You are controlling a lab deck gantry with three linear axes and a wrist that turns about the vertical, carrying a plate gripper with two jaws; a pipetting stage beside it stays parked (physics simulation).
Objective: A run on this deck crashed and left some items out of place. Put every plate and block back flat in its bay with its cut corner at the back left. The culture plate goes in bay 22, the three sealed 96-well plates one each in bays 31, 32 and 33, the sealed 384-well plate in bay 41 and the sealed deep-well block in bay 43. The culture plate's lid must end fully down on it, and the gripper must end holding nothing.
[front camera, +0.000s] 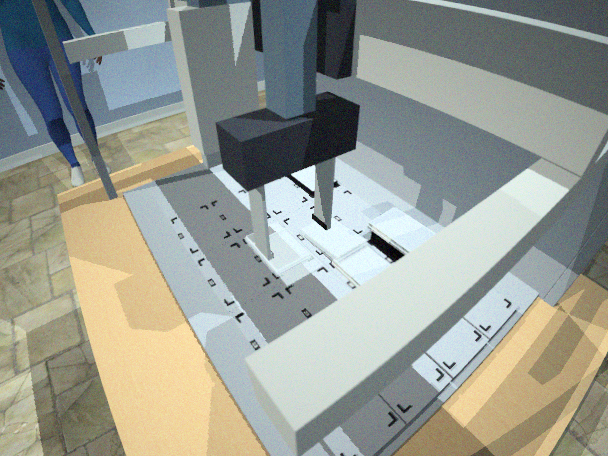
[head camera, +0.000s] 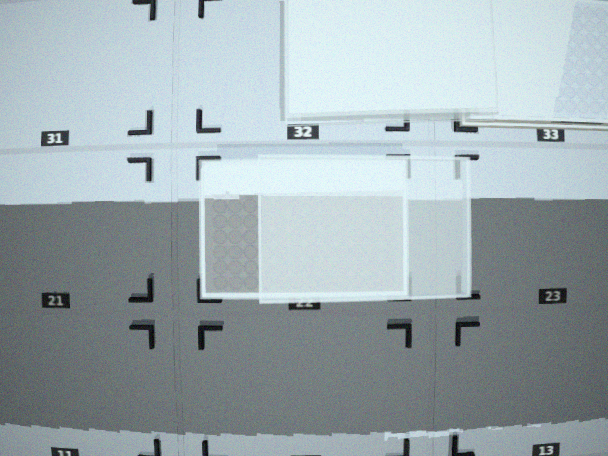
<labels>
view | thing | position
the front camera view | my gripper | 294, 237
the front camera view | clear lid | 293, 261
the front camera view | grey wall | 443, 166
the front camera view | bay 42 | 356, 214
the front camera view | bay 31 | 280, 196
</labels>
